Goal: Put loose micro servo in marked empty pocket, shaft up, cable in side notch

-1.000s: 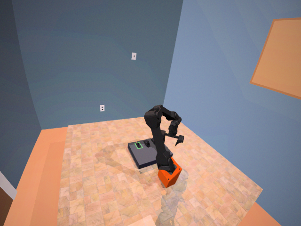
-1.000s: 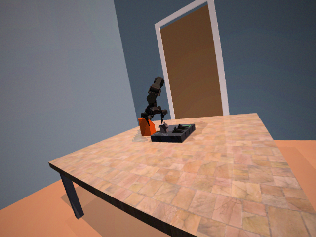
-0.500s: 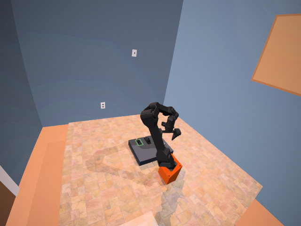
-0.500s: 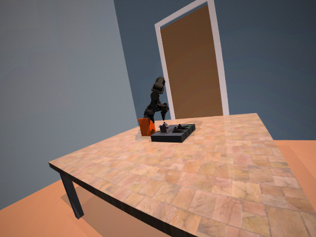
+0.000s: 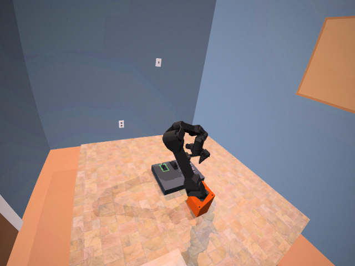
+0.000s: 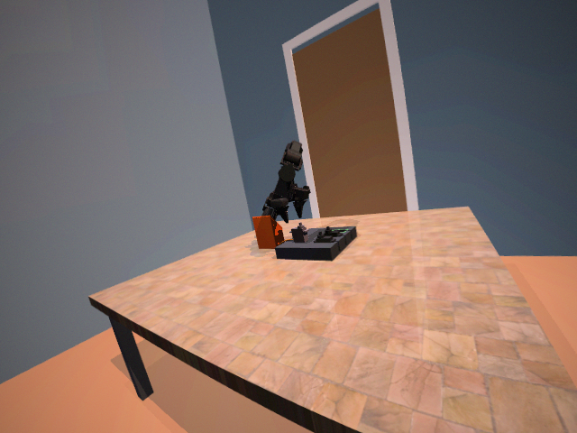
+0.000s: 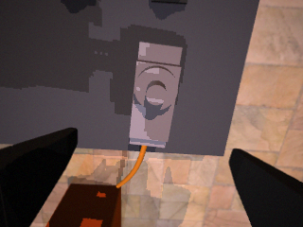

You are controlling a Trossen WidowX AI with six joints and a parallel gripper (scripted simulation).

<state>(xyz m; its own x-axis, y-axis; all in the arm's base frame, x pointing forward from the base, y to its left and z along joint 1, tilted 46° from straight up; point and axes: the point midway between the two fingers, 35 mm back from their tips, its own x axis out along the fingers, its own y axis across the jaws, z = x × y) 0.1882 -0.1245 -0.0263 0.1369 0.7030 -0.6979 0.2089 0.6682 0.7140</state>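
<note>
The dark deck is 110 mm below my gripper tip, 70 mm to the left of it and 30 mm ahead of it.
</note>
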